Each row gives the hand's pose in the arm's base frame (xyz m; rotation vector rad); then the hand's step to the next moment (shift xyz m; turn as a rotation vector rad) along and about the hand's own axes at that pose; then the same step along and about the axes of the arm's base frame.
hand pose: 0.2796 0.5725 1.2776 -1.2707 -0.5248 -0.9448
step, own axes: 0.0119 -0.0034 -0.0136 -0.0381 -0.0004 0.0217
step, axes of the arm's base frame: 0.0014 -0.0166 0.0078 -0.0174 0.0321 -0.0242
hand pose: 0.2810 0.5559 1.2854 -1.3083 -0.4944 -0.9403
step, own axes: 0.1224 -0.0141 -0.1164 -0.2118 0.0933 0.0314
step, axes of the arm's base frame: 0.0346 -0.1475 0.0760 -0.0366 0.0919 -0.2116
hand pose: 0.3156 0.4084 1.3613 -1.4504 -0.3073 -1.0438
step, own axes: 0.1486 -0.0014 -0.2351 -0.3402 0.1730 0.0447
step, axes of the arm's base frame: -0.0143 -0.2688 0.0700 -0.0443 0.1377 -0.3560
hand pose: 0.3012 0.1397 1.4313 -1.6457 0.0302 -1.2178
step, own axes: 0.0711 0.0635 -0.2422 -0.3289 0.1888 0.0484
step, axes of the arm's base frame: -0.1052 -0.2378 -0.0114 -0.0282 0.1269 -0.3595
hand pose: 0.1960 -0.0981 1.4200 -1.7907 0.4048 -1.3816
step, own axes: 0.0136 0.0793 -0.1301 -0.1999 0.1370 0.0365
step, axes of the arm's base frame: -0.0964 -0.1106 -0.0432 -0.0057 0.0664 -0.2358
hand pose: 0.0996 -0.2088 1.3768 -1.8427 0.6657 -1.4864
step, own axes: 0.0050 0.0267 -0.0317 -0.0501 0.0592 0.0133
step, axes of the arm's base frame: -0.0292 -0.0267 -0.0132 0.0031 0.0013 -0.0786
